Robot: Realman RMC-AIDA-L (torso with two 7-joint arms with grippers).
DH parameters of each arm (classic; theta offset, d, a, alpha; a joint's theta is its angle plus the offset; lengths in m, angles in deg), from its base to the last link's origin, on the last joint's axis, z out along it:
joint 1: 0 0.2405 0 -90
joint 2: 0 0 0 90
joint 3: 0 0.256 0 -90
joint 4: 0 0 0 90
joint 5: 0 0.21 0 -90
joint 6: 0 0 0 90
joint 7: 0 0.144 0 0
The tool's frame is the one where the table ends.
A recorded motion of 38 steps. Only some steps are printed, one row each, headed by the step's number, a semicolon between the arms.
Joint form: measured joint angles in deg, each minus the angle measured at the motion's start. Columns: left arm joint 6, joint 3, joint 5, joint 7, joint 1, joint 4, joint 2; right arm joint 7, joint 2, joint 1, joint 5, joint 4, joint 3, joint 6.
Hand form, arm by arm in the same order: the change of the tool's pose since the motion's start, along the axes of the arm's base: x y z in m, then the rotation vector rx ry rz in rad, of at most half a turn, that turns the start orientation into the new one. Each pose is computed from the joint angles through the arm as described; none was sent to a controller.
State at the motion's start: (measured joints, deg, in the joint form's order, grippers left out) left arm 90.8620 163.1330 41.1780 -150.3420 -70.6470 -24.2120 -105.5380; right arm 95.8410 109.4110 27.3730 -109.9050 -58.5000 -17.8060 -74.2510
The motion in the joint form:
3: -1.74 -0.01 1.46 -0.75 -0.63 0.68 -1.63; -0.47 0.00 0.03 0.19 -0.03 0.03 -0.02
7: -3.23 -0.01 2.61 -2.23 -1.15 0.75 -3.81; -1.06 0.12 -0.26 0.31 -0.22 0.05 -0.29
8: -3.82 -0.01 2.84 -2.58 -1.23 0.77 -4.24; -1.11 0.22 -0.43 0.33 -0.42 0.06 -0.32
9: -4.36 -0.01 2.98 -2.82 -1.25 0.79 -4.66; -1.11 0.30 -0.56 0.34 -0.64 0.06 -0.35
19: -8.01 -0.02 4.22 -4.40 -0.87 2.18 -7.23; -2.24 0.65 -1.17 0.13 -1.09 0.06 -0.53
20: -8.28 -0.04 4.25 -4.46 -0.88 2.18 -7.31; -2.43 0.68 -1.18 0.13 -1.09 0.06 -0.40
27: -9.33 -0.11 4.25 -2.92 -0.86 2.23 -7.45; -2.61 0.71 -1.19 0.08 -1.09 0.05 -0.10
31: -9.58 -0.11 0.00 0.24 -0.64 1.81 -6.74; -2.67 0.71 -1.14 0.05 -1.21 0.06 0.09
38: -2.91 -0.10 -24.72 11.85 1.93 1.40 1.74; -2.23 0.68 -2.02 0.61 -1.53 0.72 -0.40
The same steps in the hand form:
3: 0.0024 -0.0005 -0.0136 -0.0186 0.0233 -0.0127; -0.0006 0.0002 0.0004 0.0033 -0.0059 0.0055
7: 0.0047 -0.0032 -0.0295 -0.0321 0.0422 -0.0095; 0.0002 -0.0017 0.0000 0.0030 -0.0143 0.0090
8: 0.0047 -0.0032 -0.0326 -0.0303 0.0481 -0.0101; 0.0007 -0.0027 0.0000 0.0041 -0.0160 0.0078
9: 0.0045 -0.0034 -0.0357 -0.0292 0.0520 -0.0112; 0.0010 -0.0035 0.0001 0.0052 -0.0177 0.0070
19: 0.0014 -0.0085 -0.0590 -0.0382 0.0743 -0.0178; 0.0038 -0.0072 -0.0016 0.0041 -0.0386 0.0052
20: 0.0013 -0.0082 -0.0595 -0.0353 0.0759 -0.0192; 0.0041 -0.0072 -0.0016 0.0060 -0.0415 0.0048
27: 0.0005 -0.0064 -0.0607 -0.0356 0.0778 -0.0509; 0.0047 -0.0070 -0.0014 0.0095 -0.0453 0.0020
31: 0.0056 0.0003 -0.0583 -0.0054 0.0164 -0.0939; 0.0045 -0.0066 -0.0006 0.0131 -0.0486 0.0014
38: 0.0359 0.0317 -0.0031 0.1916 -0.3493 -0.2442; 0.0088 -0.0130 0.0028 0.0238 -0.0352 -0.0082

